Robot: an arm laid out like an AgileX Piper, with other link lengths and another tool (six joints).
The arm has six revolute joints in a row. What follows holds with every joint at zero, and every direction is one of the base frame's. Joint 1 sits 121.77 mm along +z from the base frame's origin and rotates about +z. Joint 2 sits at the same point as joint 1 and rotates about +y. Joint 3 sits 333.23 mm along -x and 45.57 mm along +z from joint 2 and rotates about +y. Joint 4 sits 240.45 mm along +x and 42.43 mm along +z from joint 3 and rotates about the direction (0.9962, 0, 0.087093). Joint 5 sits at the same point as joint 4 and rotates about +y. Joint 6 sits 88.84 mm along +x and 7.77 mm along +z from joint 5 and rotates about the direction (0.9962, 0, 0.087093). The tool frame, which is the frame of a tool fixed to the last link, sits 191.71 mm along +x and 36 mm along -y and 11.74 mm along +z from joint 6; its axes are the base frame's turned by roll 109.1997, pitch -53.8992 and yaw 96.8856 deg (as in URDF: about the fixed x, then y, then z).
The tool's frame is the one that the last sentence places.
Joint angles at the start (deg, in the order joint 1, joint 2, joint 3, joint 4, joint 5, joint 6): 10.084, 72.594, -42.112, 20.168, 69.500, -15.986
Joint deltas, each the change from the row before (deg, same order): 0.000, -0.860, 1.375, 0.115, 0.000, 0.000; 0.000, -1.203, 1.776, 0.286, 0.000, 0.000; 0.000, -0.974, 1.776, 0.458, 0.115, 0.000; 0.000, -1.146, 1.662, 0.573, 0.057, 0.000; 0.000, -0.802, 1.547, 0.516, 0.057, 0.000; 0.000, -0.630, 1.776, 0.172, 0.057, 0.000
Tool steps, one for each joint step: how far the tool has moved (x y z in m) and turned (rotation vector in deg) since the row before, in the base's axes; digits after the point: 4 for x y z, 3 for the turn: -0.0082, -0.0009, -0.0027, 0.012, 0.525, -0.050; -0.0105, -0.0006, -0.0032, 0.152, 0.609, -0.127; -0.0113, 0.0002, -0.0035, 0.261, 0.970, -0.171; -0.0102, 0.0008, -0.0027, 0.410, 0.651, -0.247; -0.0097, 0.0007, -0.0031, 0.318, 0.867, -0.226; -0.0112, -0.0012, -0.0045, -0.052, 1.208, -0.065
